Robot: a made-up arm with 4 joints.
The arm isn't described. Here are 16 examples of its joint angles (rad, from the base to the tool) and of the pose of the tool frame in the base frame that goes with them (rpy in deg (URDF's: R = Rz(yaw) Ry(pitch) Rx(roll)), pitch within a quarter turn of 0, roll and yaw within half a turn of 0; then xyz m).
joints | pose
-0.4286 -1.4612 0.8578 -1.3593 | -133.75 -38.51 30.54 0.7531 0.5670 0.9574
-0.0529 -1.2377 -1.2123 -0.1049 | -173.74 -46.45 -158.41 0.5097 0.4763 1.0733
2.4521 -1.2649 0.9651 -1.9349 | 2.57 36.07 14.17 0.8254 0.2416 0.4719
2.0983 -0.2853 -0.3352 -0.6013 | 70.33 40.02 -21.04 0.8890 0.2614 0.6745
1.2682 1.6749 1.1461 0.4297 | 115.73 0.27 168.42 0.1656 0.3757 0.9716
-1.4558 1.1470 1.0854 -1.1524 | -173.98 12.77 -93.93 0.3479 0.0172 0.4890
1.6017 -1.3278 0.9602 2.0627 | -178.61 38.92 -1.47 0.8651 0.0802 0.6471
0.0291 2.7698 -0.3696 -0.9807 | 126.05 43.59 169.30 0.0669 0.5066 0.8402
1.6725 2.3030 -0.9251 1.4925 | -133.89 -4.58 111.49 0.3072 0.3373 0.9772
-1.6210 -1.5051 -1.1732 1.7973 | 32.91 1.95 159.21 0.3007 0.6345 0.5747
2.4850 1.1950 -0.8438 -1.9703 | 58.82 3.02 37.06 0.6353 0.3368 0.9828
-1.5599 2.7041 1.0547 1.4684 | -37.74 -8.84 169.95 0.0244 0.3741 0.5276
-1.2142 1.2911 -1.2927 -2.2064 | -165.75 -10.67 13.61 0.6098 0.2073 0.4997
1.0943 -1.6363 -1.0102 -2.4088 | -11.56 -42.52 -141.30 0.6301 -0.0114 1.0697
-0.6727 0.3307 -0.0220 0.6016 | -2.28 6.95 -6.66 0.7429 0.3862 0.5052
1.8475 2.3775 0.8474 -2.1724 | -77.84 -34.75 -149.40 0.2244 -0.0379 0.9863
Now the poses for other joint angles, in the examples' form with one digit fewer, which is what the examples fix.
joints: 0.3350 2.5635 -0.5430 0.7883
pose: -141.0 44.4 165.4 0.134 0.474 0.799
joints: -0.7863 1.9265 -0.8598 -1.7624
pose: -130.3 37.8 -30.5 0.316 0.266 0.394
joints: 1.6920 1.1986 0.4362 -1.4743
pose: 25.5 -17.3 95.9 0.344 0.504 1.005
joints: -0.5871 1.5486 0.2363 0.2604
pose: -84.1 56.3 -91.0 0.274 0.307 0.374
